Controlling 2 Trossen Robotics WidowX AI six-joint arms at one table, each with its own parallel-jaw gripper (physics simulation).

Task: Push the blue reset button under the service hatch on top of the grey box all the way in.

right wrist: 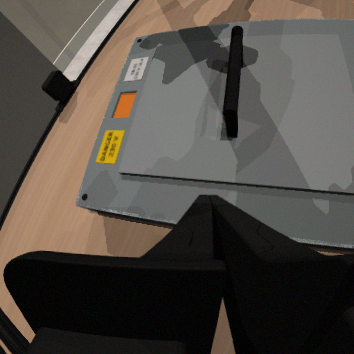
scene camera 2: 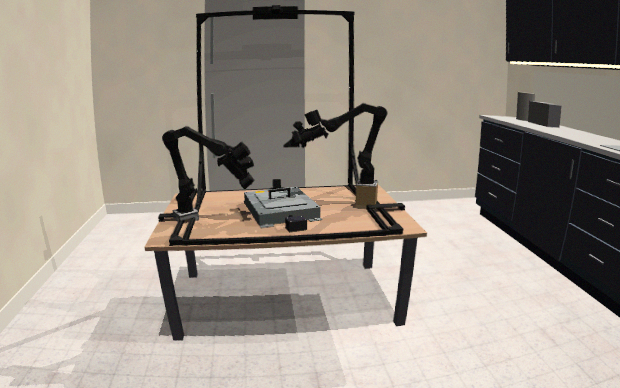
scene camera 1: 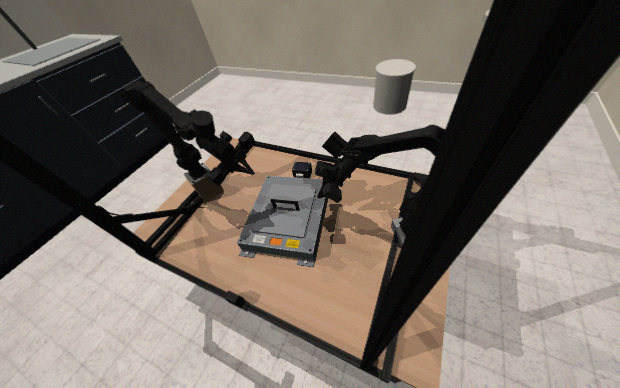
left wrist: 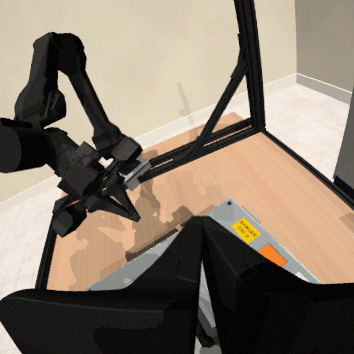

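Observation:
The grey box (scene camera 1: 278, 249) (scene camera 2: 290, 216) (right wrist: 102, 186) (left wrist: 224, 214) lies on the table. Its service hatch (scene camera 1: 287, 189) (scene camera 2: 260, 202) (right wrist: 185, 150) is down flat over the opening, with a black handle (scene camera 1: 285, 201) (scene camera 2: 279, 190) (right wrist: 233, 82) on top. The blue reset button does not show; the hatch covers it. My left gripper (scene camera 1: 252, 173) (scene camera 2: 286, 145) (left wrist: 199, 223) is shut and empty, high above the table, left of the box in scene camera 1. My right gripper (scene camera 1: 321, 195) (scene camera 2: 246, 185) (right wrist: 206, 203) (left wrist: 138, 219) is shut and empty, above the box's long edge beside the hatch.
A small black block (scene camera 1: 301, 169) (scene camera 2: 296, 223) sits on the table close to one end of the box. Black rails (scene camera 2: 280, 238) run along the table (scene camera 1: 260, 300) edges, and a tall black post (scene camera 2: 199, 100) (left wrist: 252, 65) rises at a corner.

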